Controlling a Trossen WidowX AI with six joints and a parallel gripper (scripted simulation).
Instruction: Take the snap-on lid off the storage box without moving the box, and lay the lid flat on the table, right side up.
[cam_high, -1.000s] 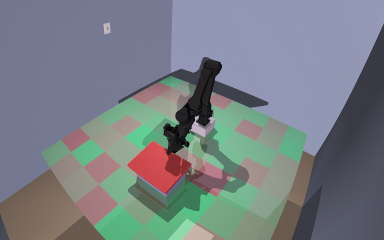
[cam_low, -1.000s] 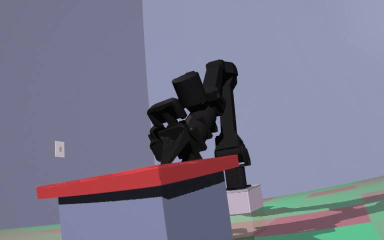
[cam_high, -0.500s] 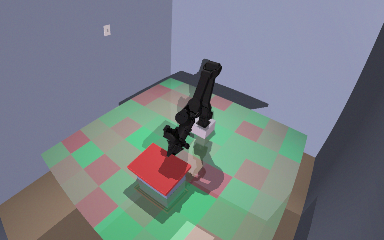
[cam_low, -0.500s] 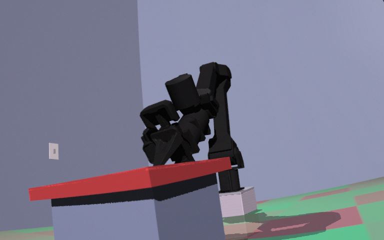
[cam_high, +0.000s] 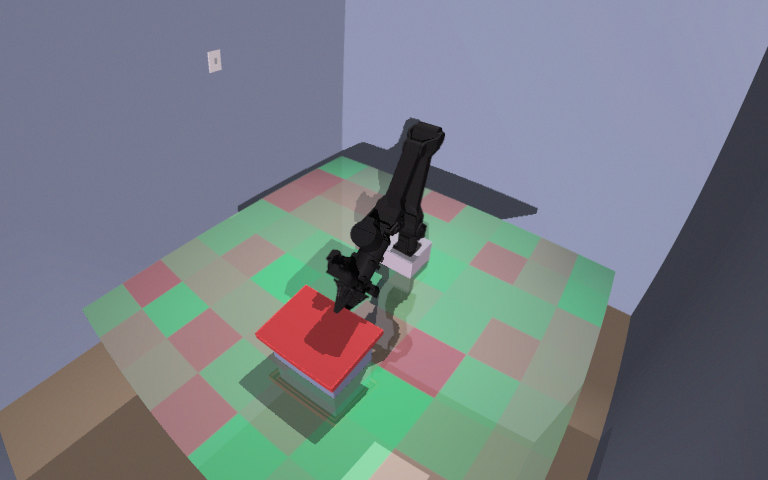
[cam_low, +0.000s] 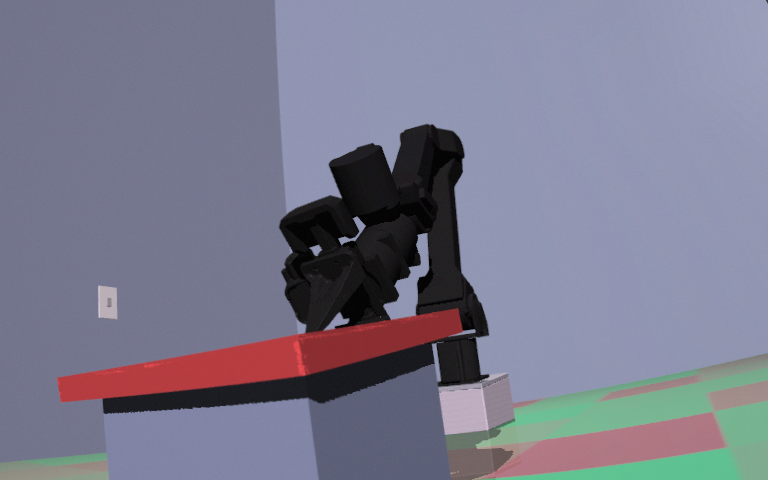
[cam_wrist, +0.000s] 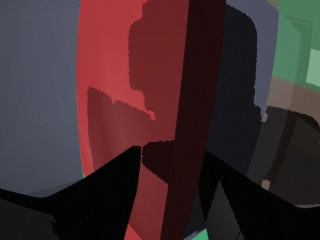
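The red square lid lies 80 mm ahead of my gripper tip. From my gripper tip the other things lie so: grey storage box: 70 mm ahead, 60 mm below.
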